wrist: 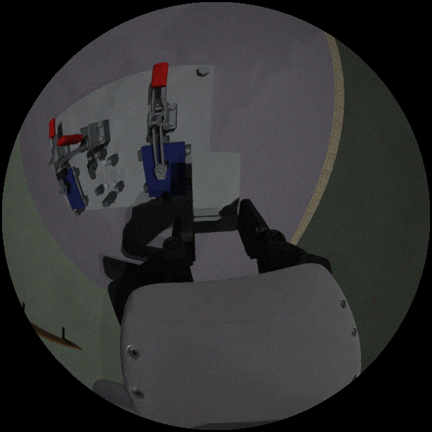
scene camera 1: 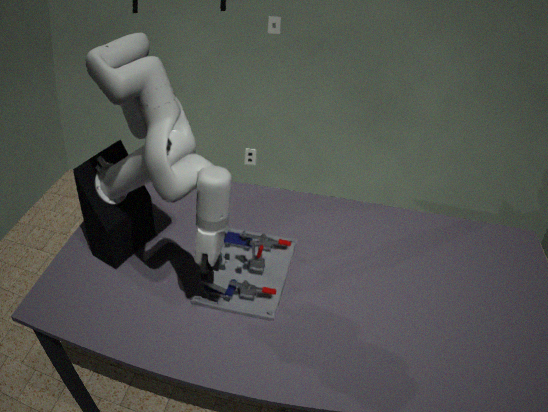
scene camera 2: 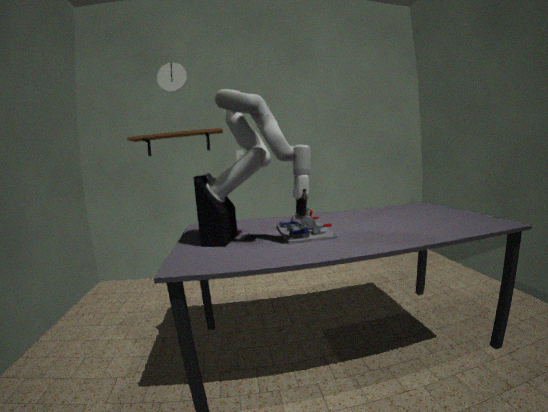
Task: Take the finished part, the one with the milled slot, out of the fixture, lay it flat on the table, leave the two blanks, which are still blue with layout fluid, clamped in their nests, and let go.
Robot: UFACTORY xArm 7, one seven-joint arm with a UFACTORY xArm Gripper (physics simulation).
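Where they show: gripper, fingertip midpoint: (scene camera 1: 210,275) (scene camera 2: 300,214); arm's base, link origin: (scene camera 1: 111,184) (scene camera 2: 214,192).
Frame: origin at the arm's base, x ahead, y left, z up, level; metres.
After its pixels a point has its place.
Observation:
My gripper (scene camera 1: 206,286) {x 0.344, y -0.225, z -0.113 m} (scene camera 2: 301,215) {x 0.344, y -0.225, z -0.113 m} (wrist: 215,213) is shut on the finished part (wrist: 219,175), a pale grey plate between the fingertips in the wrist view. Its slot cannot be made out. The gripper is low at the near robot-side corner of the fixture (scene camera 1: 260,311) {x 0.475, y -0.237, z -0.225 m} (scene camera 2: 327,236) {x 0.462, y -0.248, z -0.226 m} (wrist: 125,125); whether the part touches anything is unclear. One blue blank (scene camera 1: 231,291) {x 0.393, y -0.188, z -0.205 m} (scene camera 2: 300,232) {x 0.353, y -0.188, z -0.204 m} (wrist: 149,175) sits clamped right beside the fingers, partly hidden. The other blue blank (scene camera 1: 234,239) {x 0.378, y 0.045, z -0.209 m} (wrist: 76,192) is clamped in the far nest. The middle nest (wrist: 107,185) is empty.
The middle clamp's red handle (scene camera 1: 260,251) {x 0.464, y -0.081, z -0.143 m} (wrist: 70,140) is raised, its arm swung off the nest. The near clamp's red handle (scene camera 1: 269,291) {x 0.496, y -0.197, z -0.184 m} (wrist: 160,75) and far clamp's red handle (scene camera 1: 284,243) {x 0.532, y 0.020, z -0.191 m} (wrist: 52,128) lie low. The table (scene camera 1: 380,300) {x 0.822, y -0.168, z -0.240 m} (scene camera 2: 400,225) {x 0.917, y -0.242, z -0.240 m} extends around the fixture.

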